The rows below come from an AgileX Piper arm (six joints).
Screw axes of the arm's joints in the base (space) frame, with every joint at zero. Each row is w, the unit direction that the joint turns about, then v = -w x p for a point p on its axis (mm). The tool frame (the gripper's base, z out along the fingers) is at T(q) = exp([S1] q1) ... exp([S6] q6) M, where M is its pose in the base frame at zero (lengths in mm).
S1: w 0 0 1 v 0 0 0
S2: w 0 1 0 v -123 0 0
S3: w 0 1 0 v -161.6 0 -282.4
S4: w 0.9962 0 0.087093 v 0 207.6 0
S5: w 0 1 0 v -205.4 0 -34.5
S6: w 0.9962 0 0.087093 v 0 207.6 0
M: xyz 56.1 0 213.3 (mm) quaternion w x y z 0.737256 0 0.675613 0
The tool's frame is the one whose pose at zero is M.
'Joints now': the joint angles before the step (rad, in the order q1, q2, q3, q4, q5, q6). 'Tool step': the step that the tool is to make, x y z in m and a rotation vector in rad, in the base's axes. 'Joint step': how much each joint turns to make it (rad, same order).
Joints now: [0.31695 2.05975 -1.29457 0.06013 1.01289 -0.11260]
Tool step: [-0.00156 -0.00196 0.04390 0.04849 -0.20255 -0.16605]
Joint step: [0.00000 -0.14471 0.04028 -0.01439 -0.11116 0.16957]
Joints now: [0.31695 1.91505 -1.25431 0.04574 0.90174 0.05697]
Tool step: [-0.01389 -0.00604 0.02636 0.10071 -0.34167 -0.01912]
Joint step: [-0.00001 -0.17299 0.17844 -0.00605 -0.36210 0.00973]
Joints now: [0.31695 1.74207 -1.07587 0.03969 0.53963 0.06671]
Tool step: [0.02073 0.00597 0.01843 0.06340 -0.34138 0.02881]
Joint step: [0.00354 -0.01207 0.01546 -0.05354 -0.34742 0.00001]
